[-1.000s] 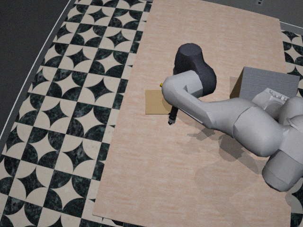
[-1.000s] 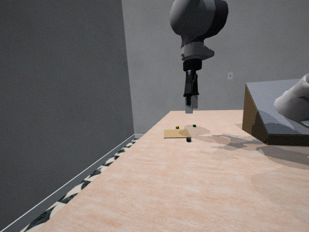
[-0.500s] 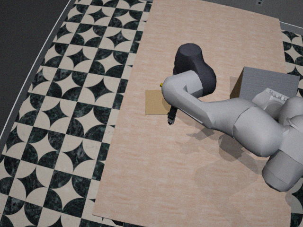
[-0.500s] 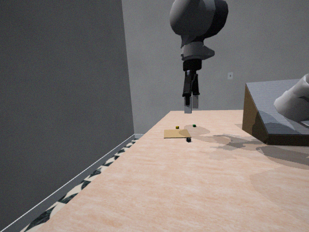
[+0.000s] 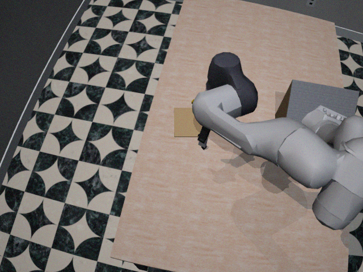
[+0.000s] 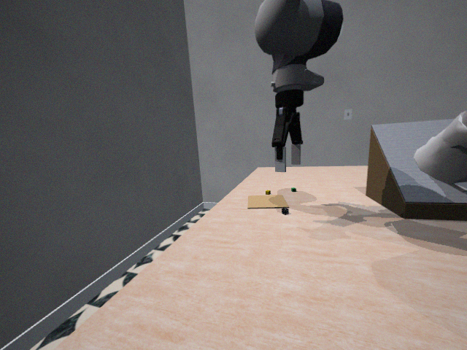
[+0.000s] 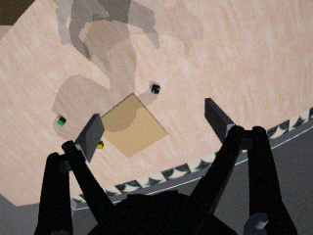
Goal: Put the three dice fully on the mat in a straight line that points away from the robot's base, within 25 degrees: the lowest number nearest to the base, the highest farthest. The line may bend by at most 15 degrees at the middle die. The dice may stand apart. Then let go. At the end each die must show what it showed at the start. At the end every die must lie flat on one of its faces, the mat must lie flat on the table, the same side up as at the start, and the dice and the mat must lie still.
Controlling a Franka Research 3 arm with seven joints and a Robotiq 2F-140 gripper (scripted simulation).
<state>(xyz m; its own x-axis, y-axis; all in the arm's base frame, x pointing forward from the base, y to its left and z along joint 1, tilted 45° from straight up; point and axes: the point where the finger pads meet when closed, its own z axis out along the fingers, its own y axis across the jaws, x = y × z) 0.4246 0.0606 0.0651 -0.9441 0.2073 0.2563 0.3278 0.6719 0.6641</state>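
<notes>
My gripper is now 1 cm short of the black die and 15 cm above it. Also, from my hand: yellow die (8 cm ahead, 20 cm to the right, 15 cm below); green die (3 cm behind, 25 cm to the right, 15 cm below); tan mat (8 cm ahead, 10 cm to the right, 15 cm below).
</notes>
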